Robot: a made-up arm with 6 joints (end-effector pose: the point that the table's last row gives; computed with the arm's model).
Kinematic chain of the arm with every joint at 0, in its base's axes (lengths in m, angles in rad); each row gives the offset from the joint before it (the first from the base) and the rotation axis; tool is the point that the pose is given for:
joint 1: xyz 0 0 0.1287 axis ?
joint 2: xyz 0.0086 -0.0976 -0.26 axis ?
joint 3: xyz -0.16 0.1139 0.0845 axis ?
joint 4: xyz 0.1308 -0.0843 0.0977 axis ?
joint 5: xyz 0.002 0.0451 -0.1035 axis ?
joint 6: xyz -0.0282 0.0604 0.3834 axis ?
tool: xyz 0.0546 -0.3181 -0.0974
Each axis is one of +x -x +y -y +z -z.
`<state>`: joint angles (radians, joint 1 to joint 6).
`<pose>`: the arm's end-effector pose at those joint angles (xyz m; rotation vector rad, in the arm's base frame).
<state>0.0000 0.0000 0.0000 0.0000 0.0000 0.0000</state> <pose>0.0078 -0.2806 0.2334 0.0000 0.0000 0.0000</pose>
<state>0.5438 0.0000 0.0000 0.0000 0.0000 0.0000</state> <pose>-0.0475 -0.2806 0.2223 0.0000 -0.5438 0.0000</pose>
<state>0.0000 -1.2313 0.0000 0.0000 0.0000 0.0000</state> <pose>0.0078 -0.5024 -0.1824 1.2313 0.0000 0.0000</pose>
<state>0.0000 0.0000 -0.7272 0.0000 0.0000 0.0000</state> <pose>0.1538 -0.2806 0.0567 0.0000 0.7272 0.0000</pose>
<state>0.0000 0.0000 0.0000 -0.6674 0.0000 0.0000</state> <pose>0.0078 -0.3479 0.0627 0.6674 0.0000 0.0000</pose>
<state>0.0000 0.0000 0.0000 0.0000 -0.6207 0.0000</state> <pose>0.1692 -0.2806 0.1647 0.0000 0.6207 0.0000</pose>
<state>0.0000 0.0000 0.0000 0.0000 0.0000 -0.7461</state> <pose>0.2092 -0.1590 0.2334 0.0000 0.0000 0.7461</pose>
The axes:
joint 1: -y
joint 2: -x
joint 3: -y
joint 4: -x
joint 5: -y
joint 6: -z

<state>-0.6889 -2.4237 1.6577 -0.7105 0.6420 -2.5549</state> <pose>-0.6221 -0.3124 0.4019 -0.8674 -0.6790 -0.4980</pose>
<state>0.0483 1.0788 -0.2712 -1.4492 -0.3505 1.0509</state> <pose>-0.1718 -0.1044 0.1300 0.1792 0.5705 -1.2044</pose>
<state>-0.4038 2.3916 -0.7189 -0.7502 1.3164 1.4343</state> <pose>-0.6031 -0.2222 -0.1955 -0.8106 -1.5641 -0.3635</pose>
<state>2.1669 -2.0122 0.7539 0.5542 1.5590 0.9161</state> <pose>0.4720 0.1205 0.2347 -2.3608 0.6797 0.0085</pose>
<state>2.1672 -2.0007 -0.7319 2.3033 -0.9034 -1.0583</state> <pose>0.0200 0.0454 0.5921 -1.4268 -1.0492 0.4740</pose>
